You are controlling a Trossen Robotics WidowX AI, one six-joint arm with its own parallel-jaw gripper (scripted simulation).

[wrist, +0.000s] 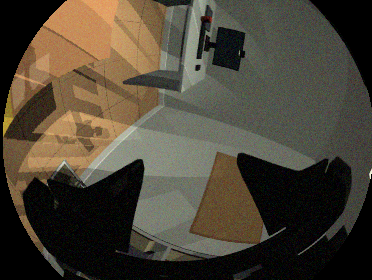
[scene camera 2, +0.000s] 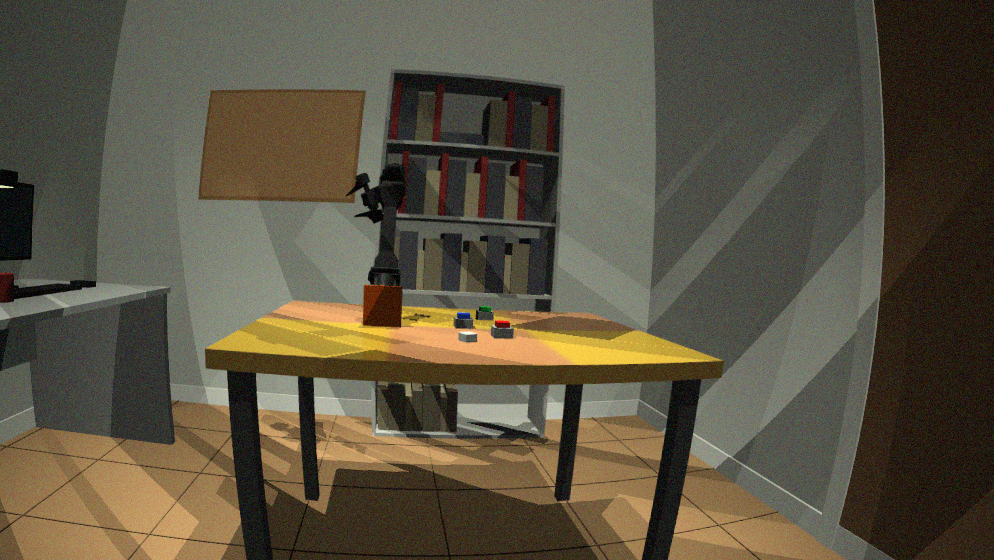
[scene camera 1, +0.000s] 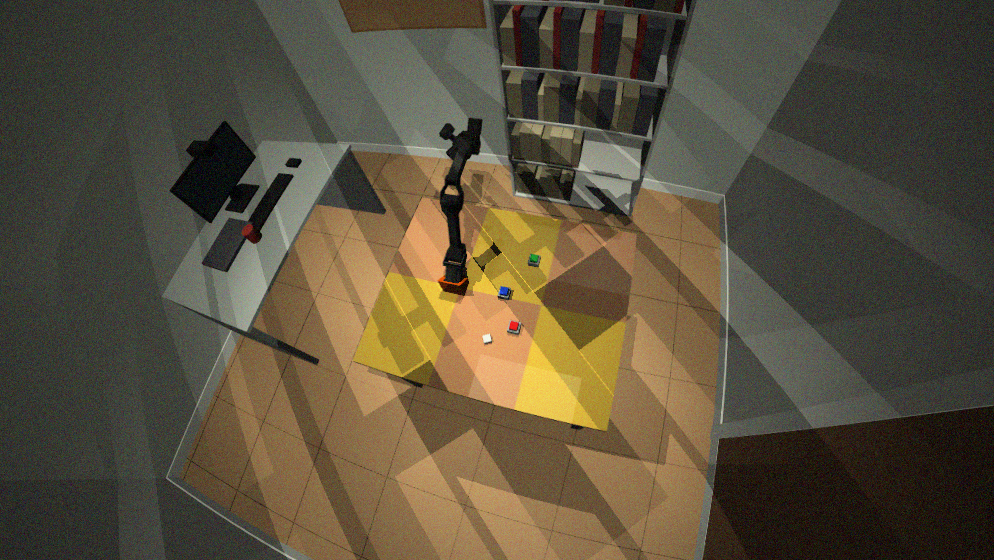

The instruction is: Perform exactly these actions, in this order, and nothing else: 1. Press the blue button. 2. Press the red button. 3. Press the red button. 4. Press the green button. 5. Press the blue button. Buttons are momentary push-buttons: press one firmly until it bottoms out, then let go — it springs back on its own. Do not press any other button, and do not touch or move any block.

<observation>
The gripper (scene camera 2: 350, 206) is open, holding nothing.
The gripper is seen too in the wrist view (wrist: 191, 162).
</observation>
